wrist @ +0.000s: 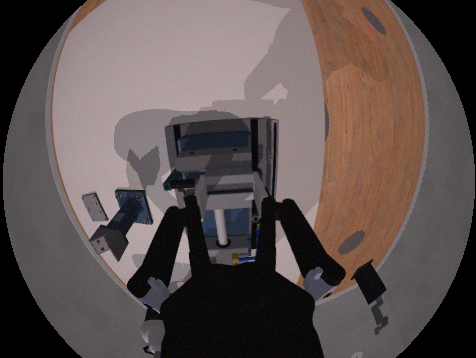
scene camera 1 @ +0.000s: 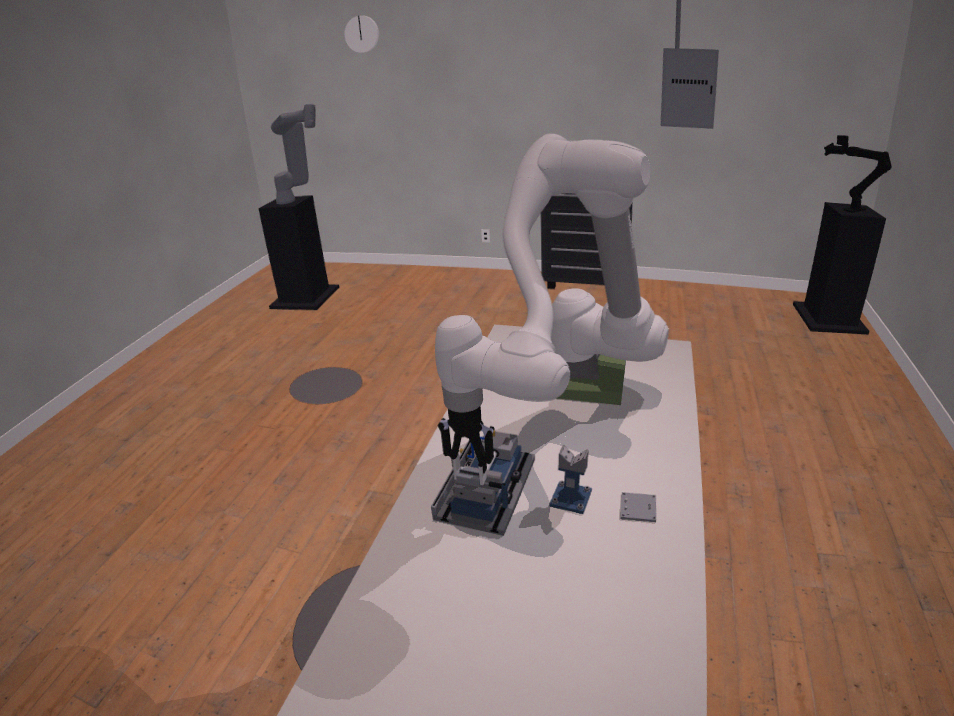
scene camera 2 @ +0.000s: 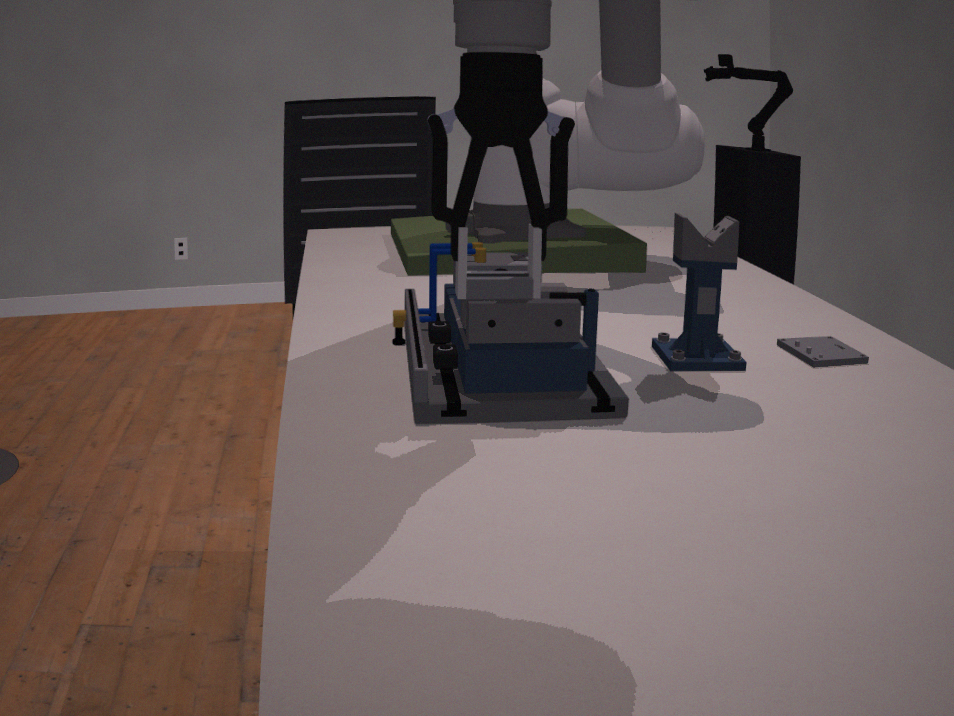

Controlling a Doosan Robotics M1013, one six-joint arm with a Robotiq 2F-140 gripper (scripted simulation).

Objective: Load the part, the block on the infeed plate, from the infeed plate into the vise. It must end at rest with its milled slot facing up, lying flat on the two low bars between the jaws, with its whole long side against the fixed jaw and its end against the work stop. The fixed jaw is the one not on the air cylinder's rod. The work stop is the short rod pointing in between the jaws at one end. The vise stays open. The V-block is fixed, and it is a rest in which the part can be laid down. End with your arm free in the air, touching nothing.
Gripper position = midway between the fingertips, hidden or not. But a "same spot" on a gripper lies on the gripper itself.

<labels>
my gripper: wrist; scene camera 1; scene camera 2 497, 295
same spot on vise: (wrist: 226, 139) = (scene camera 2: 505, 347)
same spot on my gripper: (wrist: 322, 274) = (scene camera 1: 443, 426)
</labels>
